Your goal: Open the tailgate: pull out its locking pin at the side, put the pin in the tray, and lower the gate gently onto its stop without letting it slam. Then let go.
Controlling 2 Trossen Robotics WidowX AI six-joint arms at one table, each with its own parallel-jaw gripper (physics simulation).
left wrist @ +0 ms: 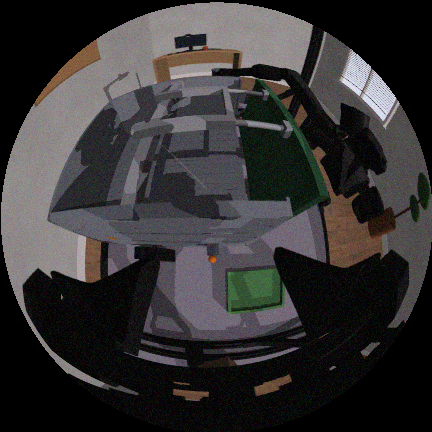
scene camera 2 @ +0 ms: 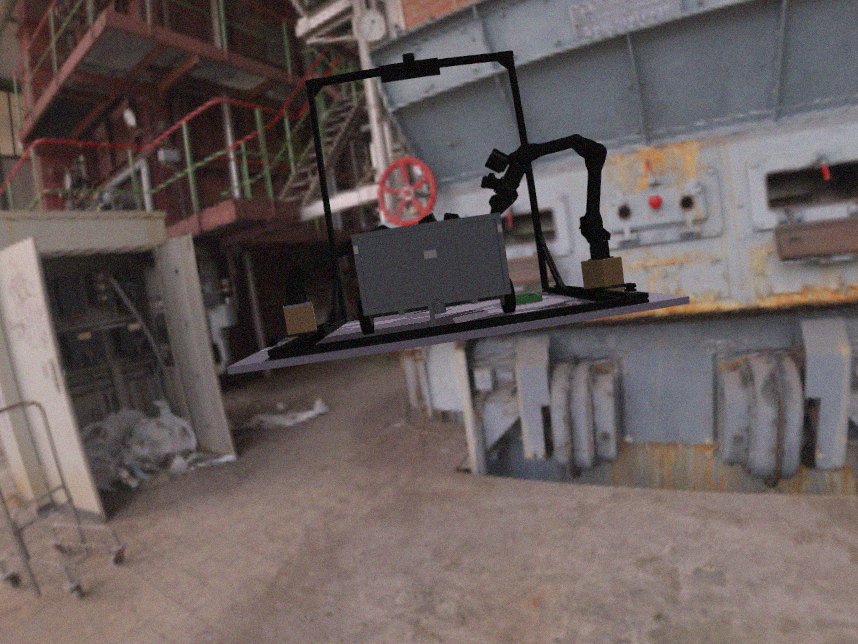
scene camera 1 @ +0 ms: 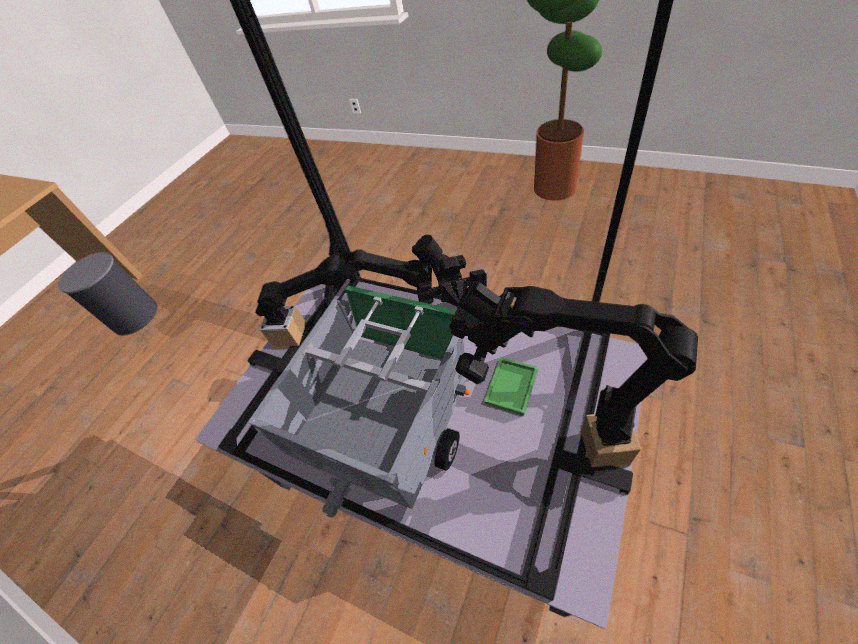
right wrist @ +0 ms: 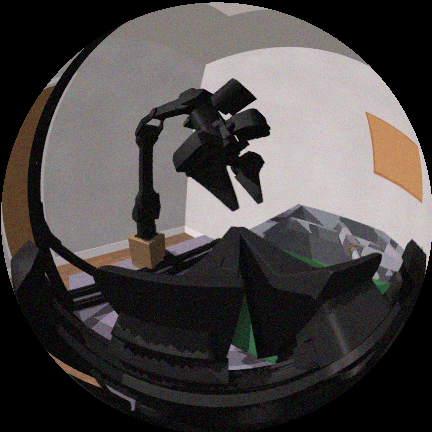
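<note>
The green tailgate stands upright at the grey trailer's far end in scene camera 1. The orange-headed locking pin sits at the dark bracket low on the trailer's side; its shaft is hidden. The green tray lies beside that bracket and holds nothing I can see. My left gripper is open and empty, raised above the trailer's side, apart from the pin. My right gripper is shut and empty, just outside the tailgate, not visibly touching it.
The grey trailer has crossbars over its bed and two pale rods reaching the gate's top. A wheel stands out on the pin side. Black frame rails border the lilac mat. Both arms cross near the gate's corner.
</note>
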